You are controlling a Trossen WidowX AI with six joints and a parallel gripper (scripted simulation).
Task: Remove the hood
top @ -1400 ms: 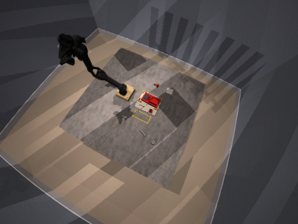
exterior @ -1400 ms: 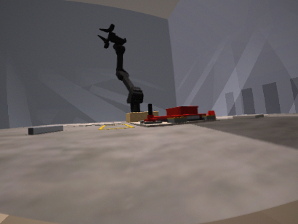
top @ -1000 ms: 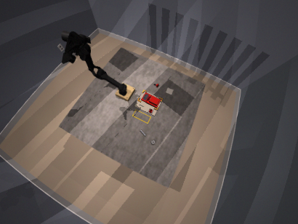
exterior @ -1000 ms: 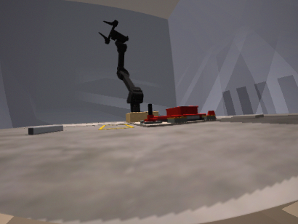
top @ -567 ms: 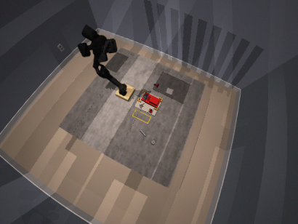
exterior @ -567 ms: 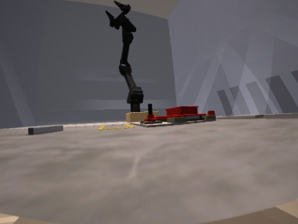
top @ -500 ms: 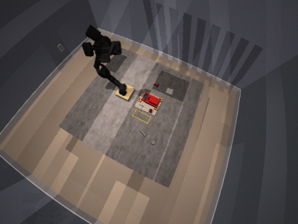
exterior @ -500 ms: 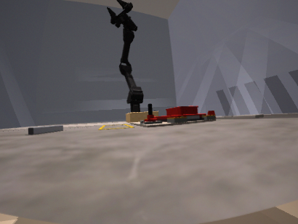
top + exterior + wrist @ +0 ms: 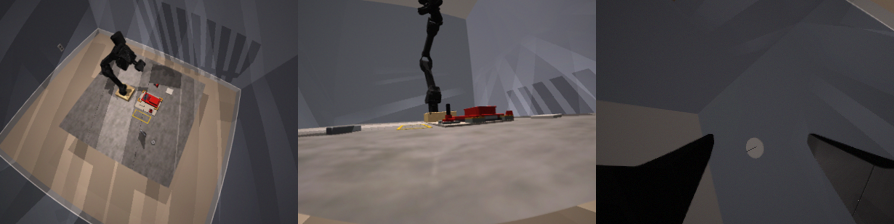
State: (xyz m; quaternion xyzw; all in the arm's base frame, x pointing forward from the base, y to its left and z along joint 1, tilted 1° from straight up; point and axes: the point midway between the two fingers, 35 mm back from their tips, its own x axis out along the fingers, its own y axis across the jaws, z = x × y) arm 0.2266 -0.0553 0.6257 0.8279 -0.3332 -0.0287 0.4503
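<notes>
Right now my gripper tip is 65 cm above the hood, 18 cm to the right of it and 9 cm short of it. The rest, counted from my gripper tip: white tile 68 cm below, 41 cm to the left, 19 cm ahead.
</notes>
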